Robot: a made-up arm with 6 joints.
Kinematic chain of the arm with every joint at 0, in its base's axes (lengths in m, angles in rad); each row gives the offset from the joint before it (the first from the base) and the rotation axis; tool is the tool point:
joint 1: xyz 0 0 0.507 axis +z
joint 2: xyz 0 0 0 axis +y
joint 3: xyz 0 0 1.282 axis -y
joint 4: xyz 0 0 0 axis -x
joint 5: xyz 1.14 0 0 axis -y
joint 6: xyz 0 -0.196 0 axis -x
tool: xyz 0 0 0
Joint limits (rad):
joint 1: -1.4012..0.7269
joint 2: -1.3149..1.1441
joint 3: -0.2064..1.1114
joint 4: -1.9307..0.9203
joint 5: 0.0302..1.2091
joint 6: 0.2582..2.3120
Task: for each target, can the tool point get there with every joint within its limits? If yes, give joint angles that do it. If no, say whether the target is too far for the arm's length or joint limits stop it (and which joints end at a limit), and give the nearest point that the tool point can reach.
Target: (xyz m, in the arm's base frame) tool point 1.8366 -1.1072 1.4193
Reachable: yes | joints -0.4510 0.8960 0.9897 0.0243 0.3150 0.7635
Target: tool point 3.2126 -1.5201 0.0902
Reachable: no: too far | nearest point 2.0268 -0.9590 0.6109 | short by 1.411 m
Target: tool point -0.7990 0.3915 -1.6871
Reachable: no: joint limits stop it (at a limit: joint 1, joint 2, joint 3, joint 4) | nearest point 0.8786 0.8737 -0.1150 | short by 2.349 m
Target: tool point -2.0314 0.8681 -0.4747
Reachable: no: joint limits stop it (at a limit: joint 2, joint 3, joint 4) | nearest point -2.0288 0.8670 1.4614 | short by 1.936 m
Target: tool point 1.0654 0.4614 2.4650
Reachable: yes | joints 0.5615 0.1908 0.7748 0.4473 0.9013 1.8955
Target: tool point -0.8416 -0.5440 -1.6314
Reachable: no: joint limits stop it (at a limit: joint 1, joint 2, joint 3) | nearest point 0.1028 -1.2594 -0.1101 | short by 1.928 m
